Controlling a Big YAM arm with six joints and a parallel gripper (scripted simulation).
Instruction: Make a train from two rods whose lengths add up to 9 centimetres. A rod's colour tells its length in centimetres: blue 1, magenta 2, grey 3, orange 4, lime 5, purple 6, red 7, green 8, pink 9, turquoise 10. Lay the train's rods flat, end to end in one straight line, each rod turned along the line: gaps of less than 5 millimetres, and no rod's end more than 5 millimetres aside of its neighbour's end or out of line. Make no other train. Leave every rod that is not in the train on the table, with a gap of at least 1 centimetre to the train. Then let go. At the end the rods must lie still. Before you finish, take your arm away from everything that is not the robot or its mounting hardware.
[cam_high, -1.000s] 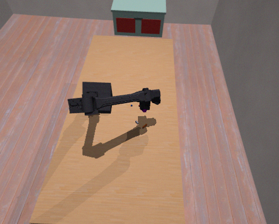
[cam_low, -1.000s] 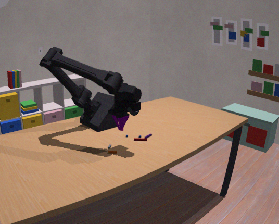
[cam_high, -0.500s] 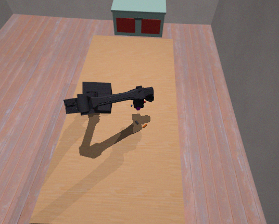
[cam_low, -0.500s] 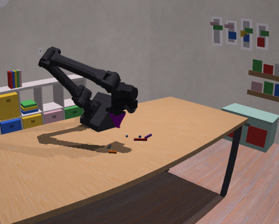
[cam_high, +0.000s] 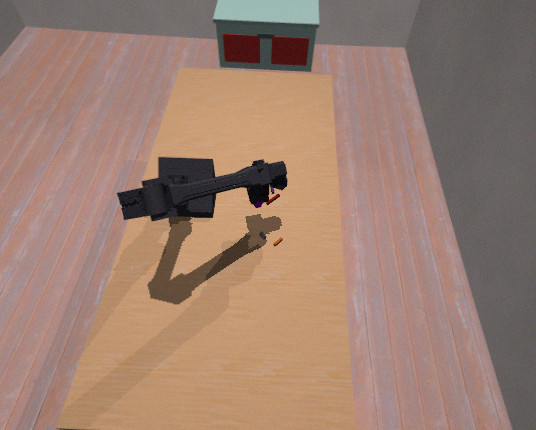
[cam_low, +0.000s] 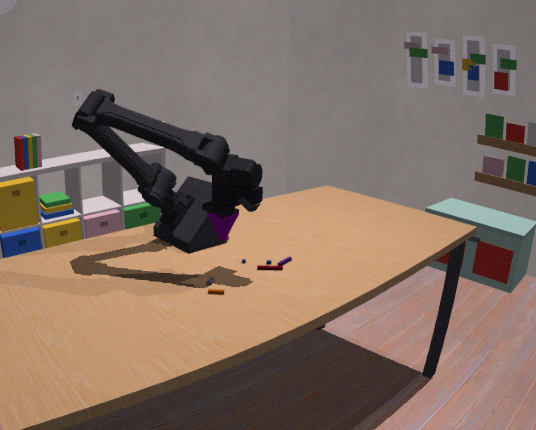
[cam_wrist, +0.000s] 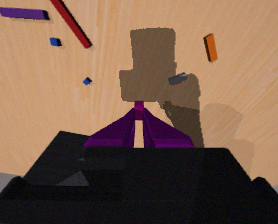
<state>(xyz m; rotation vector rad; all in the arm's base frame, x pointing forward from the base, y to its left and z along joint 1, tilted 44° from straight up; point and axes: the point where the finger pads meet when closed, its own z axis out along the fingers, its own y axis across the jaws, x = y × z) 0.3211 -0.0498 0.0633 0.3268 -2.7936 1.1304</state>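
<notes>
My hand is 60 mm short of the red rod, 120 mm to the right of it and 100 mm above it. From my hand the other things lie so: orange rod 80 mm ahead, 100 mm to the right, 100 mm below; magenta rod 10 mm below; grey rod 20 mm ahead, 70 mm to the right, 100 mm below.
</notes>
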